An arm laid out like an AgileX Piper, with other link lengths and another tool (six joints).
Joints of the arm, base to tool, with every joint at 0 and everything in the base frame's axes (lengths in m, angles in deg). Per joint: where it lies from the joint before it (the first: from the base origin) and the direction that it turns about. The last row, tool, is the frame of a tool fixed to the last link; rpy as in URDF.
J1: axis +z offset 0 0 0.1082
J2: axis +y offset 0 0 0
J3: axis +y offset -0.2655 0 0.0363
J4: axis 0.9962 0 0.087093 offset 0.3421 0 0.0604
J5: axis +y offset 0 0 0
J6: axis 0.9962 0 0.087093 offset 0.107 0 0.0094
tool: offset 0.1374 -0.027 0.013 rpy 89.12 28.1 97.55
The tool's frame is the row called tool.
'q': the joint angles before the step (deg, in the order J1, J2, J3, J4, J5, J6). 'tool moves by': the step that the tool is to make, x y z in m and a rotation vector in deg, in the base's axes. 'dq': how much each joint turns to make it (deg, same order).
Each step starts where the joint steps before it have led.
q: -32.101, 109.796, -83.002, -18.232, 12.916, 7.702
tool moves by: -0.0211, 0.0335, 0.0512, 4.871, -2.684, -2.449
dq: 1.740, -9.805, 3.242, 5.537, 7.124, 1.119
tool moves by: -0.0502, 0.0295, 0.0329, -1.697, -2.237, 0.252
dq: -0.008, -14.507, 12.776, -0.593, -1.069, 0.218
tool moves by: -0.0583, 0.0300, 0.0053, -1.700, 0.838, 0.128
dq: 0.016, -14.386, 13.080, -1.906, 1.211, 0.041
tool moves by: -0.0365, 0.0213, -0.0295, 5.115, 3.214, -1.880
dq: -0.011, -6.148, 6.364, 3.158, 5.287, -0.035
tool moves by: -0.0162, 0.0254, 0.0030, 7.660, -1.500, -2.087
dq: 0.231, -4.697, 0.659, 7.682, 6.658, 0.000
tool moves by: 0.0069, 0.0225, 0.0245, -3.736, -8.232, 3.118
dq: 2.614, -7.071, 5.717, 0.743, -7.681, -0.137
